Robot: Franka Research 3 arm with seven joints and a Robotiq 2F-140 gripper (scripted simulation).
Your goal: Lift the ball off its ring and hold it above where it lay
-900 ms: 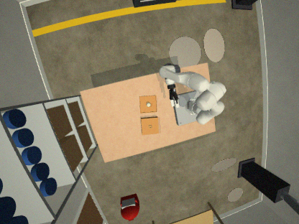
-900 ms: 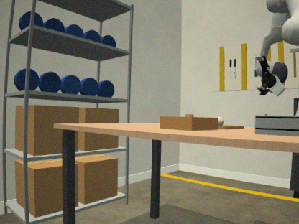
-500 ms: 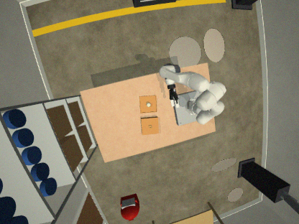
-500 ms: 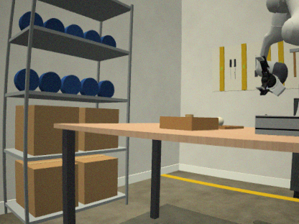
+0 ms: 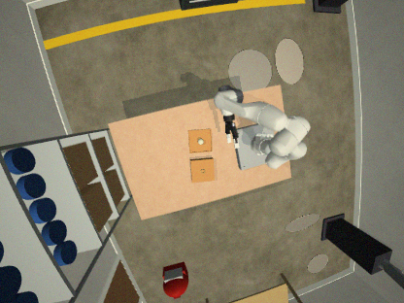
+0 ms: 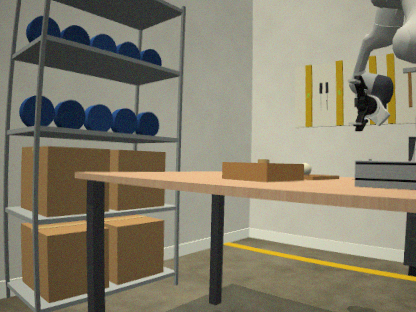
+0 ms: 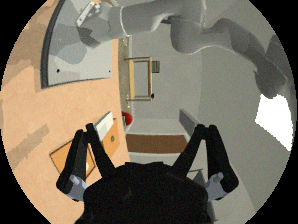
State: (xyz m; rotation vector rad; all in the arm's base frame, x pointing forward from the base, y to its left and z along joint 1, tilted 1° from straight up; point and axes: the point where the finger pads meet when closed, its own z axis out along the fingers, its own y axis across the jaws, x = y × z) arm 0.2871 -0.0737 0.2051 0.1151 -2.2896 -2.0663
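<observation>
The pale ball lies 19 cm ahead of my hand, 1 cm to the right of it and 24 cm below it. Round my hand: stand (21 cm ahead, 23 cm to the left, 23 cm below); shallow tray (19 cm ahead, 1 cm to the right, 27 cm below).
</observation>
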